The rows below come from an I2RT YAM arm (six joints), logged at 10 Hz.
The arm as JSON. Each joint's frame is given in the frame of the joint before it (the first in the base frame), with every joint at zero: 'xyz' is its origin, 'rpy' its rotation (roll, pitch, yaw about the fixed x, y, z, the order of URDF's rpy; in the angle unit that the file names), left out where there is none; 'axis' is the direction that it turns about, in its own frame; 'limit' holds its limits. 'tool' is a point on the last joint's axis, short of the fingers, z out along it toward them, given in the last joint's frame.
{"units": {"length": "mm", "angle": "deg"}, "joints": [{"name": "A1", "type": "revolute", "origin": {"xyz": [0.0, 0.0, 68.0]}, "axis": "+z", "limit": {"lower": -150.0, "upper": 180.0}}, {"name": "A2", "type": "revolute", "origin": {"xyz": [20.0, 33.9, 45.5], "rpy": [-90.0, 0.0, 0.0]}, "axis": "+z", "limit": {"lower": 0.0, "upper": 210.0}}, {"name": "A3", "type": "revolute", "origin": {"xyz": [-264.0, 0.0, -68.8], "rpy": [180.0, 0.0, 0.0]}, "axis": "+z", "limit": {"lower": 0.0, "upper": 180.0}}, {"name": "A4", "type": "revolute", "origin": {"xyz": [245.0, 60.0, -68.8]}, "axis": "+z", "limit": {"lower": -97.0, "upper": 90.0}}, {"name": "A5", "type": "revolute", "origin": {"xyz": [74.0, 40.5, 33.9], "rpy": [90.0, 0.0, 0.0]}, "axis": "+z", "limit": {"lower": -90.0, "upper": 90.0}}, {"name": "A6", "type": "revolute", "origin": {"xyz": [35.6, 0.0, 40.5], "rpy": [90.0, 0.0, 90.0]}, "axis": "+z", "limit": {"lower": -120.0, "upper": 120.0}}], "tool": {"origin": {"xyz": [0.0, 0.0, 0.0], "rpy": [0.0, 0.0, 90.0]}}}
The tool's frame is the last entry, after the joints.
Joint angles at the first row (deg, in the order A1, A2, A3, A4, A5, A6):
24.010 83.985 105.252 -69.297 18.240 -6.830
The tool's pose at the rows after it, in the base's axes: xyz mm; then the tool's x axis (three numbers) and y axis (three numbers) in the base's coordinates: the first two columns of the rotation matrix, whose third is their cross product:
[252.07 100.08 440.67 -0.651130 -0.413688 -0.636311 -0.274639 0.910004 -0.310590]
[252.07 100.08 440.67 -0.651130 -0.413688 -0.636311 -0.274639 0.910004 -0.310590]
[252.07 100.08 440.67 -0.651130 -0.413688 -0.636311 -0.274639 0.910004 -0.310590]
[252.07 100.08 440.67 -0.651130 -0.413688 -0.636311 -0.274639 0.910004 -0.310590]
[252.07 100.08 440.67 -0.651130 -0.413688 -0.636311 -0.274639 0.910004 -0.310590]
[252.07 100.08 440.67 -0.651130 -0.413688 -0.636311 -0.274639 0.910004 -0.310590]
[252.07 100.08 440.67 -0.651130 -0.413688 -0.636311 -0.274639 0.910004 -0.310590]
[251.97 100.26 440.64 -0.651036 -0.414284 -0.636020 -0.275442 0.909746 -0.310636]
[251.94 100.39 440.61 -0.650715 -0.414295 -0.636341 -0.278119 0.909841 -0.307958]
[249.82 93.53 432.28 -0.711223 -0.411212 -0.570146 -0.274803 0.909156 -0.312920]
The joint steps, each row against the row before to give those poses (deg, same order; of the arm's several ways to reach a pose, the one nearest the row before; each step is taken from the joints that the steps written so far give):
-0.001 0.000 0.000 -0.001 -0.001 -0.001
0.000 0.000 0.000 0.000 0.000 0.000
0.000 0.000 0.000 0.000 0.000 0.000
0.000 0.000 0.000 0.000 0.000 0.000
0.000 0.000 0.000 0.000 0.000 0.000
0.000 0.000 0.000 0.000 0.000 0.000
0.000 0.000 0.000 0.000 0.000 0.000
0.044 0.000 0.000 -0.021 0.000 0.000
0.000 0.000 0.000 -0.001 -0.218 0.000
-1.136 0.263 -0.414 -4.372 0.196 0.678

